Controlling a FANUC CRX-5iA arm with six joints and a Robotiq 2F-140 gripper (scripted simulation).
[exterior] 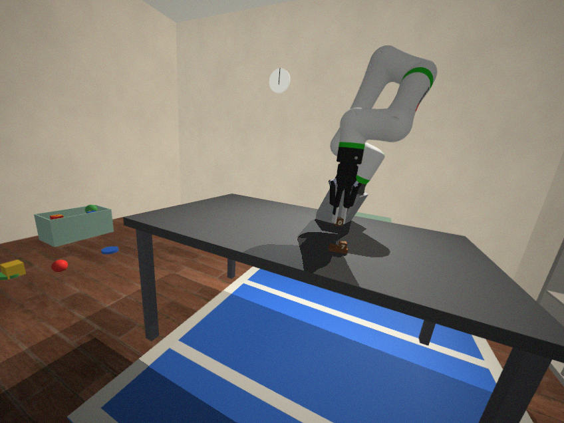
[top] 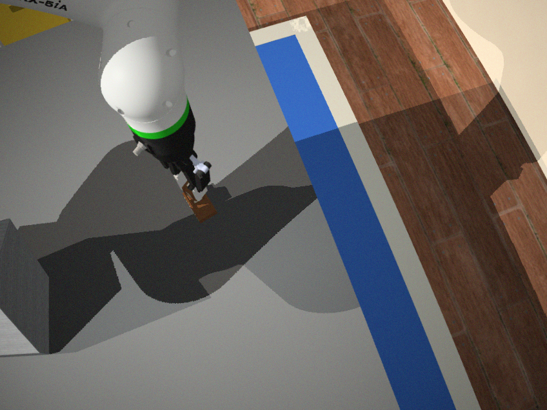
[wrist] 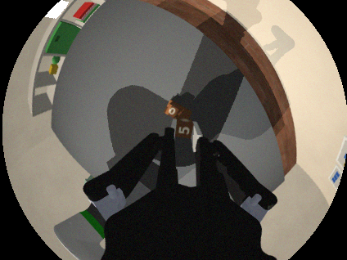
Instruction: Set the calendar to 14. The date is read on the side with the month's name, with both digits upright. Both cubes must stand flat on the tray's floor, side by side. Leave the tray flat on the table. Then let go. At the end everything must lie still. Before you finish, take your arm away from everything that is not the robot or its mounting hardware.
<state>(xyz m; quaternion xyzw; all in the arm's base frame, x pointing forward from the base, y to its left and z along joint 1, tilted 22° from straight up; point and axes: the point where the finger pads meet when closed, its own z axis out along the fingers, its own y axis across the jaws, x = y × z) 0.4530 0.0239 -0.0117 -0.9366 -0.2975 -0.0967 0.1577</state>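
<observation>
Now: the brown date cube 30 mm below my hand. The rest, counted from my hand: brown tray (20 mm to the left, 140 mm below).
</observation>
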